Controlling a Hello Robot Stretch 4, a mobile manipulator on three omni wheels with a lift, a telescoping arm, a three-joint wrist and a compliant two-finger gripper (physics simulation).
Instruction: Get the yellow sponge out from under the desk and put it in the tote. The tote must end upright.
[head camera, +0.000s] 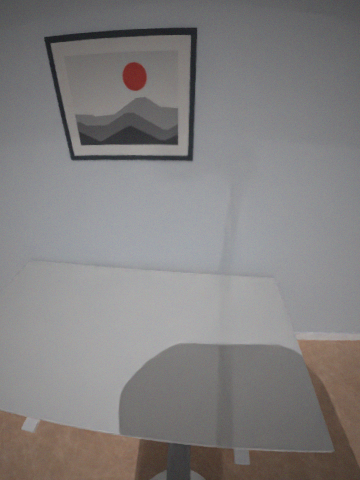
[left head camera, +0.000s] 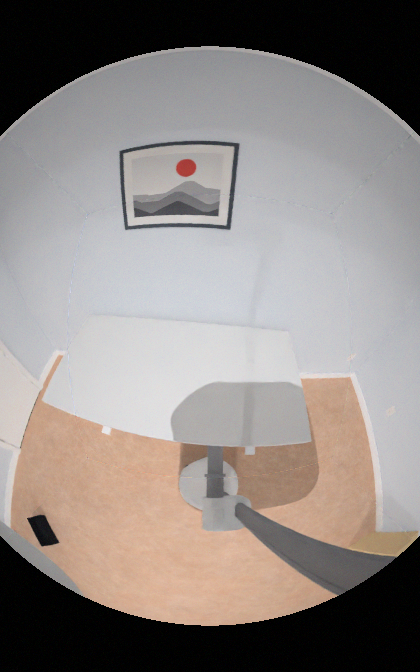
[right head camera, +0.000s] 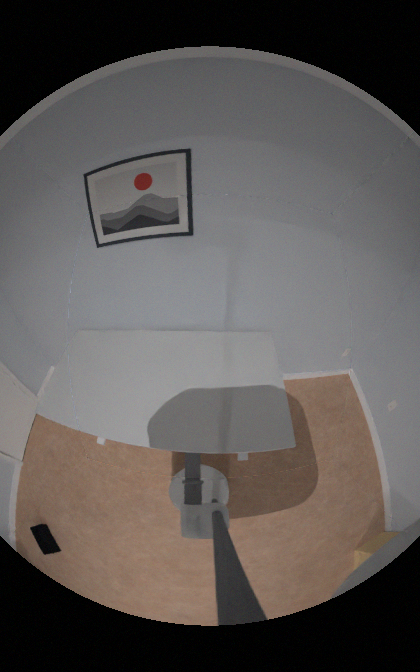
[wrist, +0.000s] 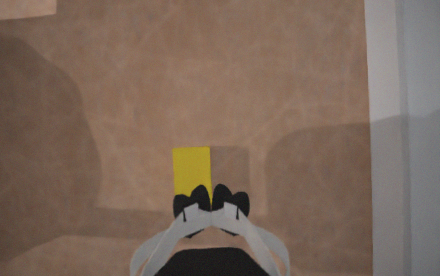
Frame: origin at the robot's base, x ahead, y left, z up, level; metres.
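Seen in the pictures: gripper, between the fingertips: (wrist: 211, 200).
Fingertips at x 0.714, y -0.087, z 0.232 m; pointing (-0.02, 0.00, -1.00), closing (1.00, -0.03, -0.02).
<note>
A point is followed by its place in that frame.
The yellow sponge (wrist: 190, 167) {x 0.674, y -0.075, z 0.017 m} lies on the brown floor in the wrist view, its near part hidden behind a finger. My gripper (wrist: 211, 200) {x 0.713, y -0.087, z 0.232 m} is shut, its black fingertips together in front of the sponge's near right corner, with no sponge between them. The sponge looks farther from the camera than the fingertips. The pale desk (head camera: 100, 340) {x 0.543, y 0.350, z 0.693 m} (left head camera: 140, 370) {x 0.586, y 0.412, z 0.693 m} (right head camera: 115, 380) stands against the wall. In the head views the gripper's fingers and the sponge do not show. The tote cannot be made out for certain.
My dark arm (left head camera: 300, 545) {x -0.061, y -0.085, z 1.231 m} (right head camera: 232, 575) runs toward the desk's front edge. A black block (left head camera: 43, 530) (right head camera: 45, 539) lies on the floor at left. A tan box-like thing (left head camera: 387, 541) (right head camera: 367, 555) shows at lower right. A wall (wrist: 422, 200) {x 1.023, y -0.142, z 0.087 m} borders the floor at right in the wrist view.
</note>
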